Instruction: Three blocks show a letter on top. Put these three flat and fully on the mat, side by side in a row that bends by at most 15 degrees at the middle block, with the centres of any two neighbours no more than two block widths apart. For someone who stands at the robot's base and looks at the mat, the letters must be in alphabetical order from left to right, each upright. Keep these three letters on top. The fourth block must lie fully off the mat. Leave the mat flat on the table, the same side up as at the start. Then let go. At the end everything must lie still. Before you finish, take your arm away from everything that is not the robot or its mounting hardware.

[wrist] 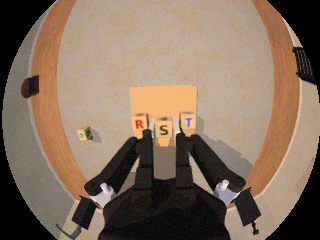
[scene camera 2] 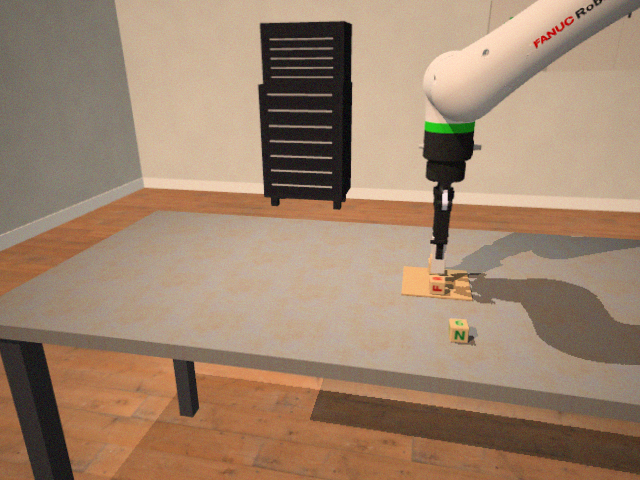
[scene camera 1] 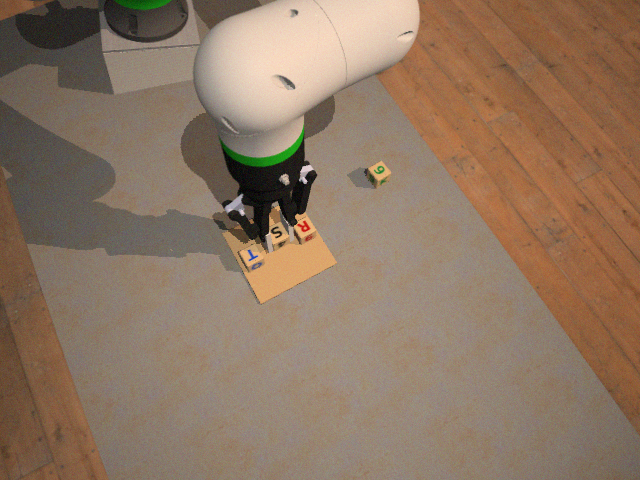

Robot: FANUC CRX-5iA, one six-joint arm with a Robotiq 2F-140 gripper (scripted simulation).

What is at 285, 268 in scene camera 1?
A tan mat.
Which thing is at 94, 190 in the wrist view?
My gripper.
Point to a tan mat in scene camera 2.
At 415, 283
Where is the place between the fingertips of my gripper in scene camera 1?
At 277, 240
